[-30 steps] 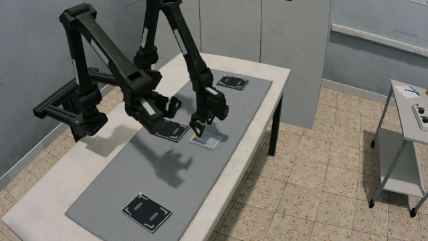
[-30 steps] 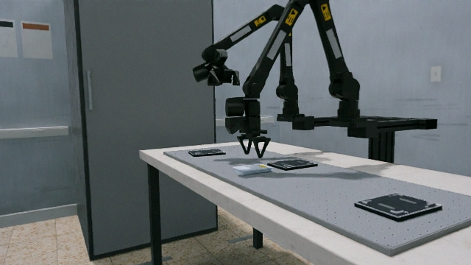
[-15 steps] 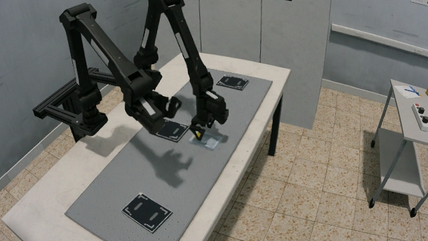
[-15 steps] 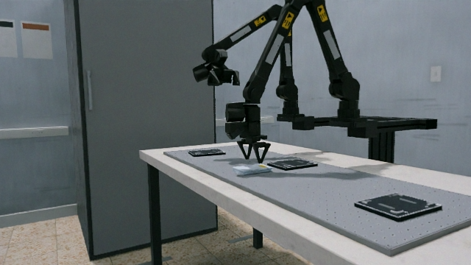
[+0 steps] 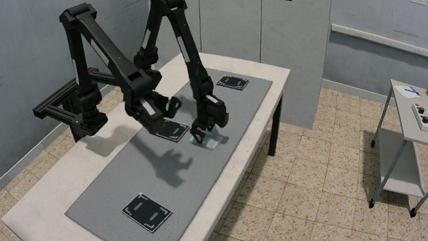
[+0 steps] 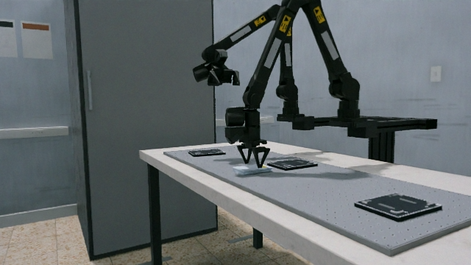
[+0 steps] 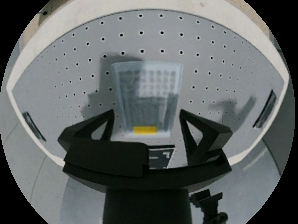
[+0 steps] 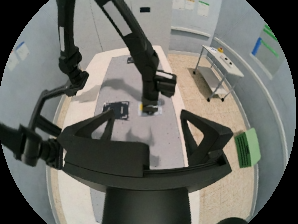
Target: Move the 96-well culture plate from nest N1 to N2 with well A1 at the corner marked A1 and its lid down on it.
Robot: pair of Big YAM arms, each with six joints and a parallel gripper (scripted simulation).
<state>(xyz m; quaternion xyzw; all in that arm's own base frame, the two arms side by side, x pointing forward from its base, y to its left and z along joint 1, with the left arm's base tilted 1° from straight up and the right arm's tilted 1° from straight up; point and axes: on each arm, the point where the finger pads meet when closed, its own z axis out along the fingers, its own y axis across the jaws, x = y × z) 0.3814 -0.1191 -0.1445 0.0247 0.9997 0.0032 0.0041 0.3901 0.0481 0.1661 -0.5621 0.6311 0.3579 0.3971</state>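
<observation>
Now: the 96-well plate 20 mm below my left hand. Also, from my left hand: plate nest: 190 mm behind, 10 mm to the right, 20 mm below.
</observation>
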